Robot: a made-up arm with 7 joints. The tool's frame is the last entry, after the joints. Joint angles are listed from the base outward.
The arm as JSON. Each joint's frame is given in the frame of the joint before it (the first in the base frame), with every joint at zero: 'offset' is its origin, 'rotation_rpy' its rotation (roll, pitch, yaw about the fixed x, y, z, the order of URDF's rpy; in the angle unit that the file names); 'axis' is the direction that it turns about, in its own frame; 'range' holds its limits. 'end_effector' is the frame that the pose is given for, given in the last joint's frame.
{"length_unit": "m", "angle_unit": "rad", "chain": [
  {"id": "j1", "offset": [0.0, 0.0, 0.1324], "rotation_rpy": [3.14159, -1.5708, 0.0], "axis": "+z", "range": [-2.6, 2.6]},
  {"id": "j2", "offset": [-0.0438, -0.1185, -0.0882], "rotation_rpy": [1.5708, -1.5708, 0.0], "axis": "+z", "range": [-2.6, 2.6]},
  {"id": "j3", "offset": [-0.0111, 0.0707, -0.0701], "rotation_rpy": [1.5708, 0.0, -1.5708], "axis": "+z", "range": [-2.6, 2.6]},
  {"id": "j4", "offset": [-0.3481, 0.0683, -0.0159], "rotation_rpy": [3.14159, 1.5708, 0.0], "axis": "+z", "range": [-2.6, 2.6]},
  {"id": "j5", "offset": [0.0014, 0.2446, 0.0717], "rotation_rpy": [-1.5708, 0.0, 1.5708], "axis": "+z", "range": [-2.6, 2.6]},
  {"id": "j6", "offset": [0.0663, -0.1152, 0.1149], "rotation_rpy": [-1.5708, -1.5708, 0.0], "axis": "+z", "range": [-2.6, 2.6]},
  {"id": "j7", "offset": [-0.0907, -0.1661, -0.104], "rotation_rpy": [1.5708, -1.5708, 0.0], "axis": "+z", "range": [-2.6, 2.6]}
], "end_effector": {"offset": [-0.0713, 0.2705, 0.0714], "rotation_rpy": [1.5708, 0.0, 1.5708]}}
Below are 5 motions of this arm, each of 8 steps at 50 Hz.
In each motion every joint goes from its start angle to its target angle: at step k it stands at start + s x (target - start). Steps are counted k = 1, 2, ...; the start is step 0. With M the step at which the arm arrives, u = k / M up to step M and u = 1 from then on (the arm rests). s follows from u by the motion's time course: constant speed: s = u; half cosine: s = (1 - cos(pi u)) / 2; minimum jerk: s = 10 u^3 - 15 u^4 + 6 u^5.
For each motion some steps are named. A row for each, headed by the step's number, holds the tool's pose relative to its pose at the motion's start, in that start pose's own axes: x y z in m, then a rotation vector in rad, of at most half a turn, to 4 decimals.
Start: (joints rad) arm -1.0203 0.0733 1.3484 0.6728 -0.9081 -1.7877 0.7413
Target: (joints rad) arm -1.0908 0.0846 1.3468 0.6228 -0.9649 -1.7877 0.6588
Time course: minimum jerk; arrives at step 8
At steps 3, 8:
3: -0.0017 0.0114 0.0102 -0.0170 -0.0247 0.0090
8: -0.0075 0.0408 0.0372 -0.0610 -0.0911 0.0319

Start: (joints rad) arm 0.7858 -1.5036 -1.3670 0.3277 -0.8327 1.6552 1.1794
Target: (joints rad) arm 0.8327 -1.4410 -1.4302 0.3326 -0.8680 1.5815 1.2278
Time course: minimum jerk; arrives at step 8
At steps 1, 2, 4, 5, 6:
1: 0.0013 -0.0006 0.0009 0.0013 -0.0009 -0.0018
2: 0.0084 -0.0039 0.0057 0.0084 -0.0057 -0.0114
4: 0.0395 -0.0197 0.0282 0.0407 -0.0285 -0.0541
5: 0.0565 -0.0292 0.0413 0.0592 -0.0421 -0.0774
6: 0.0691 -0.0368 0.0516 0.0734 -0.0528 -0.0949

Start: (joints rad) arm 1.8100 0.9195 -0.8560 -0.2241 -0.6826 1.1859 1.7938
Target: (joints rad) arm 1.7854 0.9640 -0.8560 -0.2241 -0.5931 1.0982 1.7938
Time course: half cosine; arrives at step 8
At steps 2, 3, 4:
2: 0.0001 0.0001 -0.0023 0.0210 0.0128 -0.0032
3: 0.0003 0.0003 -0.0048 0.0442 0.0268 -0.0068
4: 0.0005 0.0004 -0.0077 0.0717 0.0433 -0.0112

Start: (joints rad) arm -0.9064 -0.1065 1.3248 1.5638 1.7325 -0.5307 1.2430
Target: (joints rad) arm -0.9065 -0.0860 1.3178 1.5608 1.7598 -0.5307 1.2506
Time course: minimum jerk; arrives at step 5
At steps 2, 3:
2: 0.0035 -0.0023 0.0050 -0.0025 -0.0093 -0.0044
3: 0.0075 -0.0049 0.0108 -0.0054 -0.0199 -0.0096

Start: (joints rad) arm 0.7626 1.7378 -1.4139 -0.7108 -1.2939 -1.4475 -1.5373
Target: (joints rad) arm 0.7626 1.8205 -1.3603 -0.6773 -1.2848 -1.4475 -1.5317
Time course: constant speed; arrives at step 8
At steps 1, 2, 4, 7, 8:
1: 0.0045 -0.0086 0.0000 -0.0089 -0.0059 -0.0119
2: 0.0089 -0.0172 0.0001 -0.0179 -0.0118 -0.0238
4: 0.0173 -0.0347 0.0006 -0.0360 -0.0236 -0.0474
7: 0.0289 -0.0614 0.0021 -0.0634 -0.0410 -0.0828
8: 0.0326 -0.0704 0.0028 -0.0726 -0.0467 -0.0945

